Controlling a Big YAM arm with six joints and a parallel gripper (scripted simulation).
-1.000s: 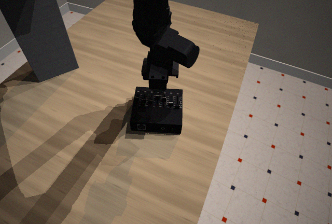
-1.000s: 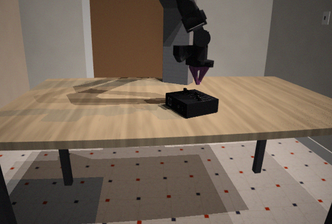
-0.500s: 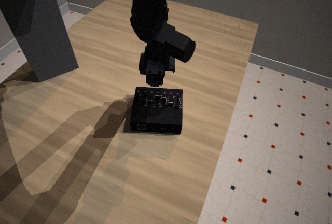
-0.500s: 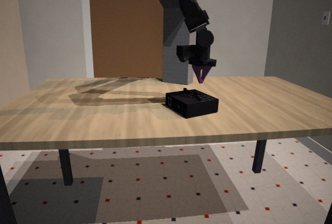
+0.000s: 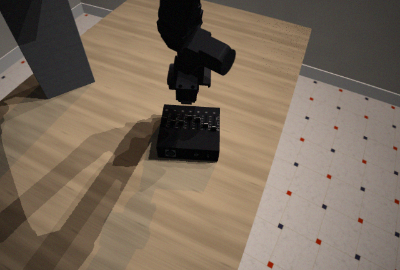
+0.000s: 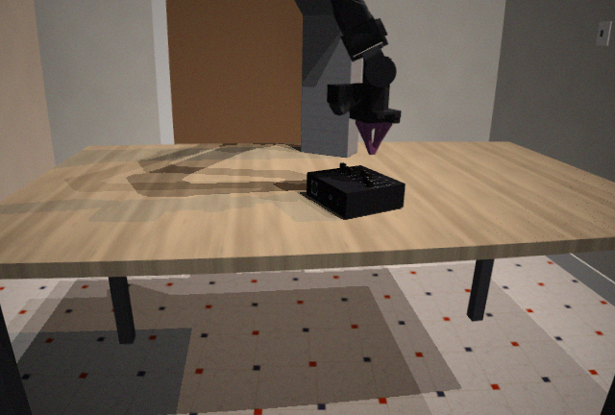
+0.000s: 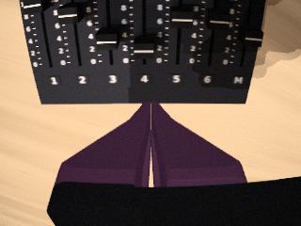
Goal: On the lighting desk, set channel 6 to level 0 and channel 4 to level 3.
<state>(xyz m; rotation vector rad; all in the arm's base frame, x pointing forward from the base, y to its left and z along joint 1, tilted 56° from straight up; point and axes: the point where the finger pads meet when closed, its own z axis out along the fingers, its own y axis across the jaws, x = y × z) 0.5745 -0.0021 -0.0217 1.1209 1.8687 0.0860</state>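
The channel 4 cap is 4 cm below my hand, 2 cm to the right of it and 1 cm ahead of it. From my hand the other things lie so: channel 5 cap (4 cm to the right, 4 cm below, 1 cm behind); then channel 6 cap (5 cm to the right, 4 cm below, 3 cm behind); then channel 3 cap (4 cm below, 3 cm ahead, 2 cm to the right).
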